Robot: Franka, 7 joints.
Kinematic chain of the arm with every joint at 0, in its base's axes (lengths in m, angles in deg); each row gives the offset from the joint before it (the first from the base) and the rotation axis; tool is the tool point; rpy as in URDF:
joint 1: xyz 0 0 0.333 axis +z
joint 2: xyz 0 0 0 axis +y
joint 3: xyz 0 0 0.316 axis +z
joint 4: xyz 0.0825 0 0 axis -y
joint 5: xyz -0.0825 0 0.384 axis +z
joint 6: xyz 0 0 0 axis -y
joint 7: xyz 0.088 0 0 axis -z
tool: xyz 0 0 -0.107 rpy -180 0 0
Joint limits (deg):
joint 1: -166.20..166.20
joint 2: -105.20..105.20
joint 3: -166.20..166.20
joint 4: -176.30..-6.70
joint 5: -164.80..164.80
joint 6: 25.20..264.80
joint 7: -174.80..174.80
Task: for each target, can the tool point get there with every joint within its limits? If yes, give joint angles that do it. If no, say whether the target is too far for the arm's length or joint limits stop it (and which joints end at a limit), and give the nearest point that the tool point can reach.
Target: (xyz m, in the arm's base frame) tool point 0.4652 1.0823 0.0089
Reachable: no: too far | nearest point 0.3266 0.7599 0.1054 | short by 0.364 m
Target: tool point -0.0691 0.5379 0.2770
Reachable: yes | joints 111.15 12.22 -16.76 -129.25 104.45 128.65 -146.68
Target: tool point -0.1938 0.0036 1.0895
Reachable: yes | joints -127.13 -24.02 -33.74 -52.54 71.55 91.90 -12.09
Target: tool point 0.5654 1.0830 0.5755
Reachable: no: too far | nearest point 0.3894 0.7459 0.5000 | short by 0.388 m
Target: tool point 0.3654 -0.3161 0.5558
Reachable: yes | joints -44.23 -18.70 -3.99 -129.70 90.42 112.53 19.30
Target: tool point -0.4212 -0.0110 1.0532
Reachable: yes | joints 79.99 -17.40 69.55 -52.51 135.69 130.09 9.92
